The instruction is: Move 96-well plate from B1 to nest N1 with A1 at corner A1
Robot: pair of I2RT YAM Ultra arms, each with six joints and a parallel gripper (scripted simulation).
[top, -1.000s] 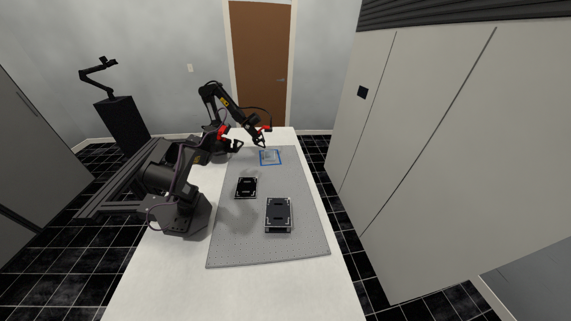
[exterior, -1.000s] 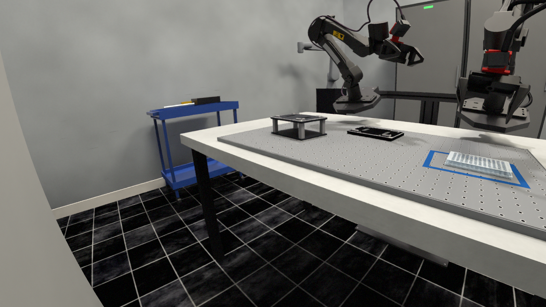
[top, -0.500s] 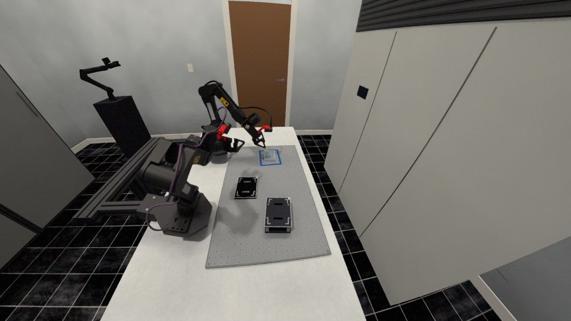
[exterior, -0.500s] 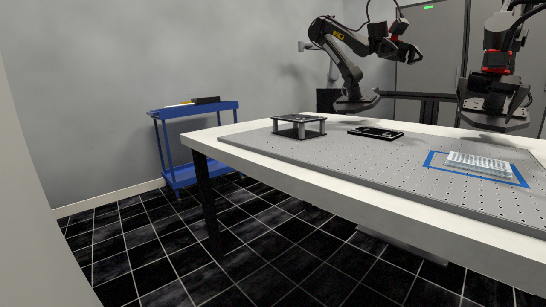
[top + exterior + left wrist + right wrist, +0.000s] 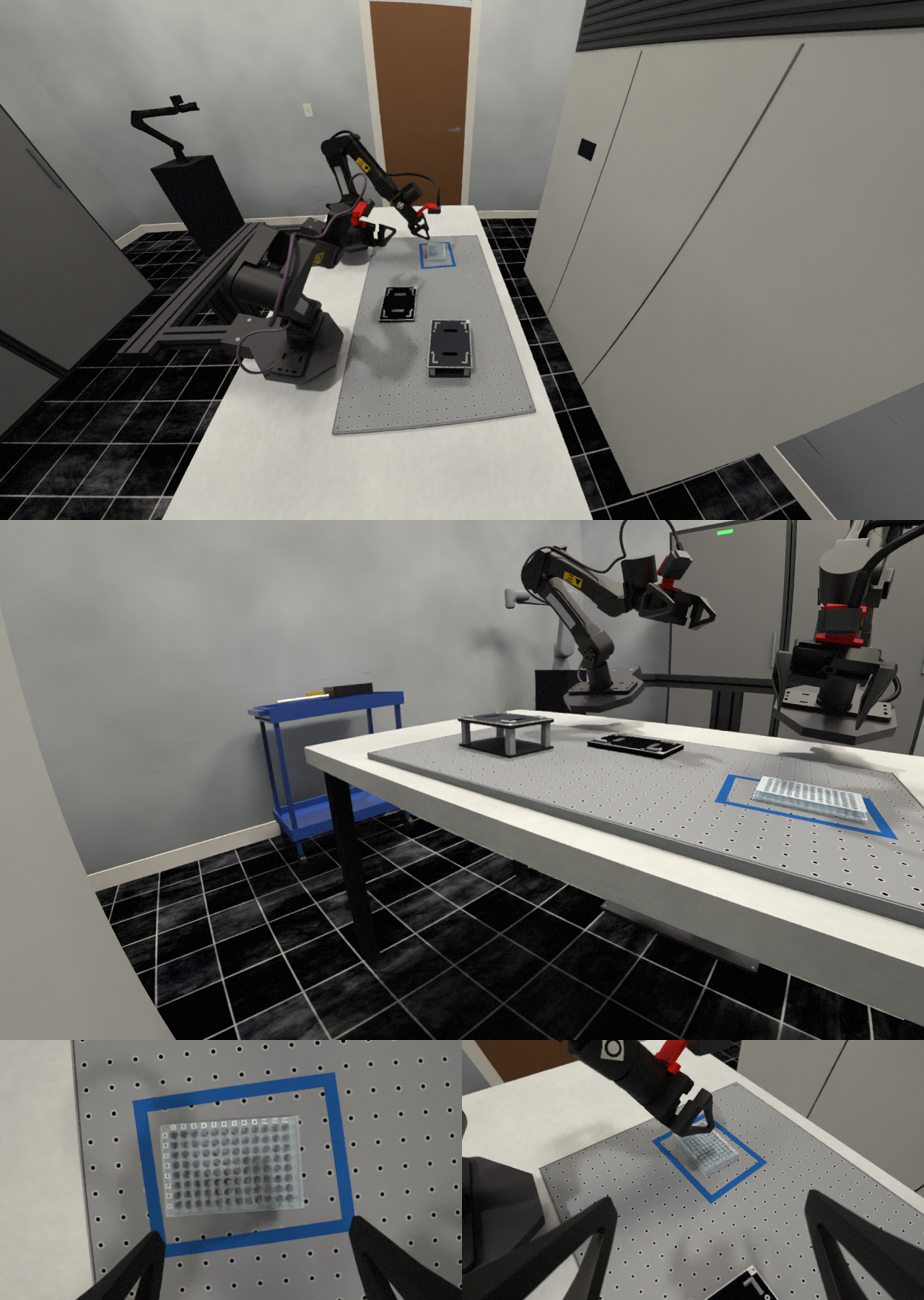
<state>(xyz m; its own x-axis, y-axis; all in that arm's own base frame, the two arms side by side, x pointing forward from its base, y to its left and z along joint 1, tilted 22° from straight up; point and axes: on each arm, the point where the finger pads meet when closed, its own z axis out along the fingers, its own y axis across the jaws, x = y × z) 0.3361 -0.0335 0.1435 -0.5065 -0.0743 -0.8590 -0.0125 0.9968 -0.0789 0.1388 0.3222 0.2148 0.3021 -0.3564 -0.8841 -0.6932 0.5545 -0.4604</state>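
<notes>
Now: left hand 100 mm above the clear 96-well plate, 40 mm short of it and 10 mm to the right of it. Round my left hand: black nest plate 310 mm to the right, 110 mm below, 110 mm behind.
</notes>
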